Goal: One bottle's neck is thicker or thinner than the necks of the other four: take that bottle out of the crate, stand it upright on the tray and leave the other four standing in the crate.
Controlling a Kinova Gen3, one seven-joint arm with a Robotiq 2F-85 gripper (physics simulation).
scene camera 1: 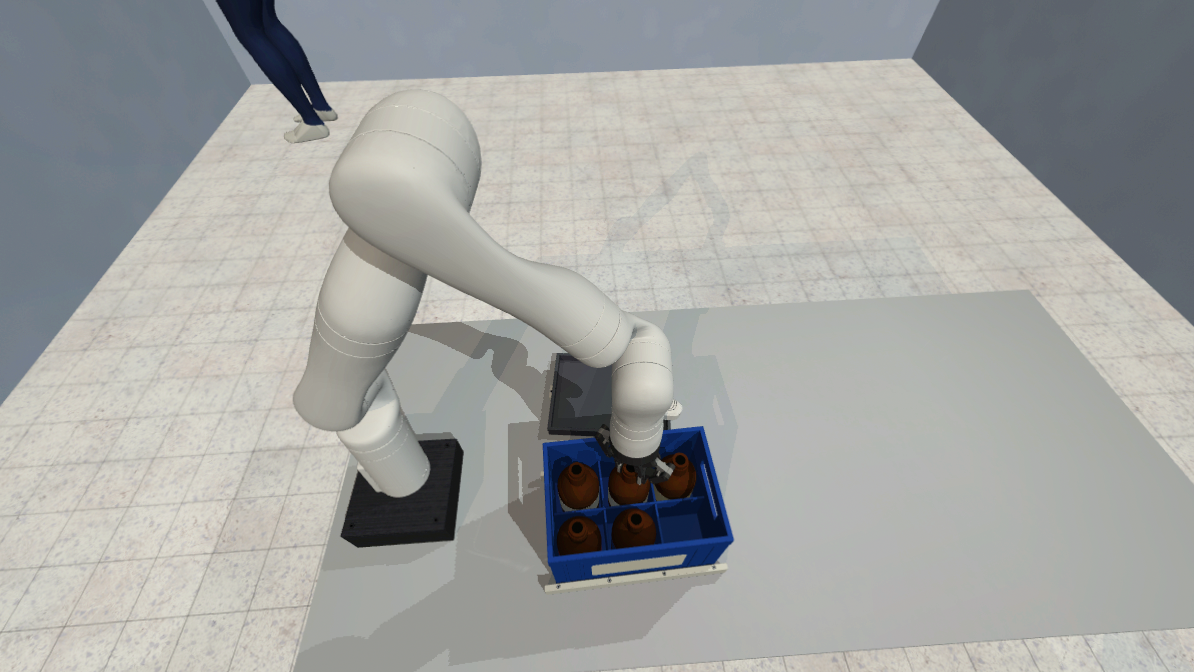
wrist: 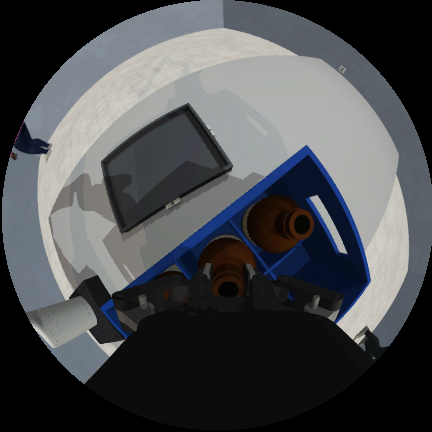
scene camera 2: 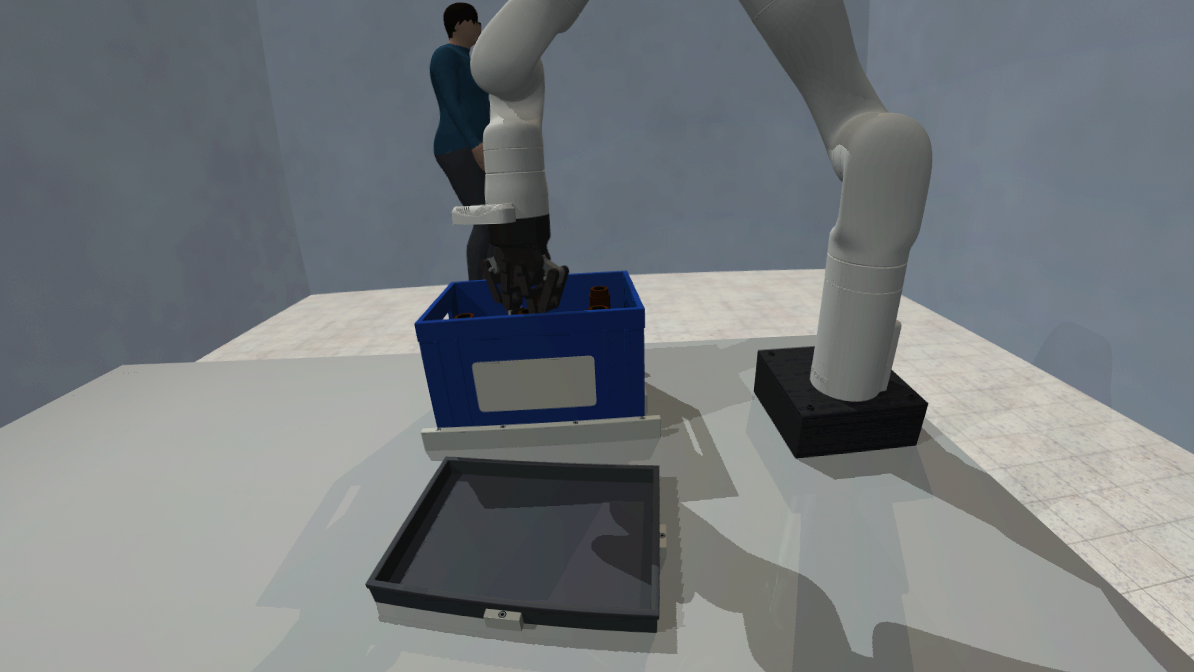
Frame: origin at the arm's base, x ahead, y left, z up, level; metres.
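Seen in the pictures: gripper, between the fingertips: point(scene camera 1: 631, 473) point(wrist: 227, 271); arm's base, origin of its link: point(scene camera 1: 404, 472) point(wrist: 85, 310) point(scene camera 2: 844, 382).
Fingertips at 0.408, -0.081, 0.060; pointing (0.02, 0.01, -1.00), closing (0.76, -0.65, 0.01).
Observation:
Offsets run from my fingertips to a thing's top centre, as dx, dy, dz. "pt": to the spot under its first point.
A blue crate @[-0.009, -0.042, +0.049] point(scene camera 1: 635, 567) point(scene camera 2: 535, 334) point(wrist: 282, 171) holds several brown bottles. In scene camera 1, three stand in the back row, the left one @[-0.092, +0.005, +0.037] point(scene camera 1: 577, 484), the middle one @[-0.003, -0.003, +0.037] point(scene camera 1: 625, 486) and the right one @[+0.080, -0.001, +0.037] point(scene camera 1: 677, 475). Two stand in the front row, the left one @[-0.101, -0.086, +0.037] point(scene camera 1: 577, 535) and the middle one @[-0.010, -0.086, +0.037] point(scene camera 1: 635, 528). My gripper point(scene camera 1: 641, 468) point(scene camera 2: 525, 296) point(wrist: 227, 271) reaches down into the crate and is shut on the neck of the back middle bottle @[pt +0.011, +0.017, -0.005] point(wrist: 225, 252). That bottle still stands in its compartment. The dark tray @[-0.001, +0.225, -0.101] point(scene camera 1: 576, 392) point(scene camera 2: 400, 535) point(wrist: 111, 197) lies empty just beyond the crate.
The crate's front right compartment @[pt +0.101, -0.060, -0.118] point(scene camera 1: 688, 522) is empty. The neighbouring bottle @[pt +0.068, +0.007, +0.016] point(wrist: 278, 225) stands close beside my fingers. The arm's black base point(scene camera 1: 400, 502) point(scene camera 2: 835, 410) stands left of the crate. A person point(scene camera 2: 457, 116) point(scene camera 1: 284, 58) is on the floor behind the table.

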